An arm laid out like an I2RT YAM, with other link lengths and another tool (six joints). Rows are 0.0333 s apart.
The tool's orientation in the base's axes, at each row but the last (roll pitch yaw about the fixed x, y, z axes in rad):
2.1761, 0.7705, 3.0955
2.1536, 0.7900, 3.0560
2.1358, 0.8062, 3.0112
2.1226, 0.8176, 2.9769
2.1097, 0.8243, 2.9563
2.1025, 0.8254, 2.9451
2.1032, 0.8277, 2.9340
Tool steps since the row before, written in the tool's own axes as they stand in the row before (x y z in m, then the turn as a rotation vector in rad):
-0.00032, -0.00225, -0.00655, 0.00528, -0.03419, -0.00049
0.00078, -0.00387, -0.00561, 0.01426, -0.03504, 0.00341
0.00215, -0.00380, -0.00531, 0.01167, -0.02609, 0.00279
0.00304, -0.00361, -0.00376, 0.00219, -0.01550, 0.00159
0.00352, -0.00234, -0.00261, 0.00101, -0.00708, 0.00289
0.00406, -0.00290, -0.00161, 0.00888, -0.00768, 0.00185
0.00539, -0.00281, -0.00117, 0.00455, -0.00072, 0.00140
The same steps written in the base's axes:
-0.00138, -0.00661, 0.00157, 0.01467, -0.02056, -0.02365
-0.00103, -0.00675, -0.00066, 0.01063, -0.01741, -0.03204
-0.00206, -0.00630, -0.00181, 0.00732, -0.01267, -0.02471
-0.00209, -0.00482, -0.00297, 0.00751, -0.00811, -0.01120
-0.00250, -0.00303, -0.00304, 0.00457, -0.00203, -0.00587
-0.00205, -0.00251, -0.00413, -0.00091, -0.00216, -0.01165
-0.00275, -0.00191, -0.00521, -0.00188, 0.00126, -0.00425

